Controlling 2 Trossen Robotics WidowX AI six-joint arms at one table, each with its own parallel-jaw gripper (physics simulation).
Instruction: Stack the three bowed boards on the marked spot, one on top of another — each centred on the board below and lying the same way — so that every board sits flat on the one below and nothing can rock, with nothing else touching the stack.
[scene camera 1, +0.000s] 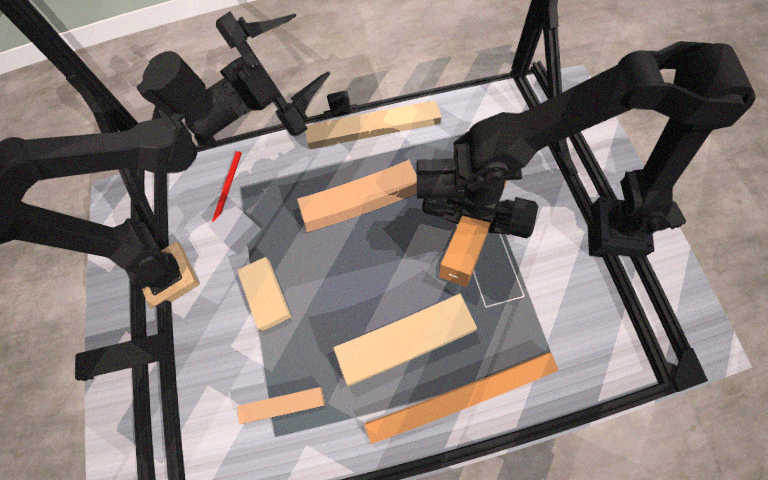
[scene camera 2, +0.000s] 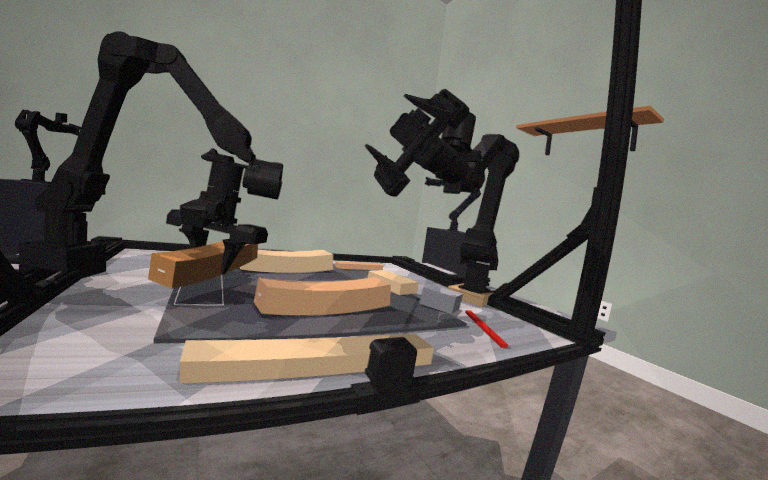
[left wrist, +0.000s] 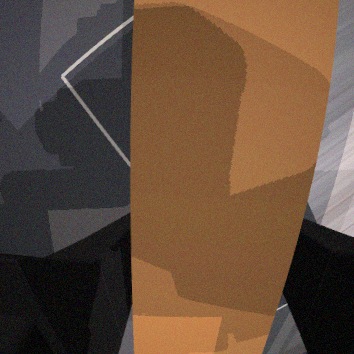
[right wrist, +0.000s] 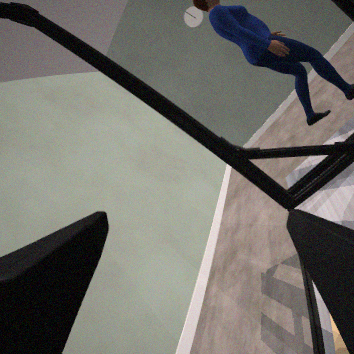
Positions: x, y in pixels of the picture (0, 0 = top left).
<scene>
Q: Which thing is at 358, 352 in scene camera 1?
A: A pale board.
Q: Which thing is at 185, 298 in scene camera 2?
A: A white-outlined marked spot.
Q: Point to a white-outlined marked spot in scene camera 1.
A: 340, 282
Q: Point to my right gripper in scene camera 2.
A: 385, 121
</scene>
